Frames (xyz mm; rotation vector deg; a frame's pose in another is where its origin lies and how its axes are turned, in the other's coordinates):
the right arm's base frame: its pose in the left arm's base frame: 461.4 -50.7 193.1 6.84 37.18 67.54
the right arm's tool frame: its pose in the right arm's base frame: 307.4 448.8 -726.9 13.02 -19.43 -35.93
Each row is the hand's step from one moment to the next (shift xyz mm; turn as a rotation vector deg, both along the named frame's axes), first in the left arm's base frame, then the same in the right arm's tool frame.
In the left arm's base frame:
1: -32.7 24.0 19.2 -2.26 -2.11 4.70
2: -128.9 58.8 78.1 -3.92 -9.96 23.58
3: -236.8 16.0 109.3 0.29 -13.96 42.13
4: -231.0 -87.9 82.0 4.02 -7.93 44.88
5: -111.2 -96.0 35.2 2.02 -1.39 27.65
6: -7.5 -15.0 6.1 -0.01 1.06 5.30
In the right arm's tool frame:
1: -21.3 39.4 -3.1 -4.54 0.69 3.25
2: -102.2 125.3 -4.9 -16.57 1.31 19.86
3: -220.1 138.7 -24.3 -21.94 3.00 38.46
4: -256.1 37.4 -29.0 -17.06 7.83 41.73
5: -147.8 -29.7 -9.5 -9.17 7.99 24.95
6: -15.5 -8.0 3.9 -1.43 2.82 4.39

